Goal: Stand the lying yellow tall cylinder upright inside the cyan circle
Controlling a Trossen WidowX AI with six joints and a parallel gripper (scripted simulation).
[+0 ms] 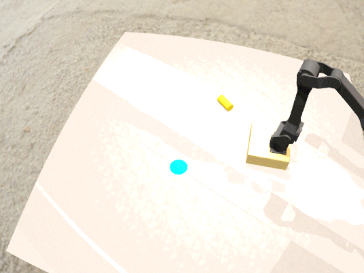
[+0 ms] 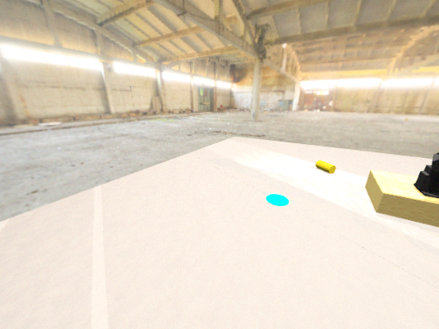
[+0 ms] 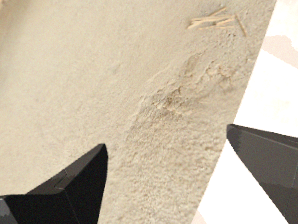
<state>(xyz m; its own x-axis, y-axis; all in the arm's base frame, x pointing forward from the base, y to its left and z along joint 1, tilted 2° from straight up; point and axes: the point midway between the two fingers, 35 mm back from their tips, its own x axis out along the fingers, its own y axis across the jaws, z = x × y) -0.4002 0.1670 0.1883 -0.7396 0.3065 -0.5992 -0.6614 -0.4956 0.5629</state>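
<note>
Right now the yellow tall cylinder is 640 mm ahead of my gripper tip, 380 mm to the right of it and 210 mm below it. From my gripper tip the other things lie so: cyan circle (760 mm ahead, 220 mm below, 70 mm to the right).
</note>
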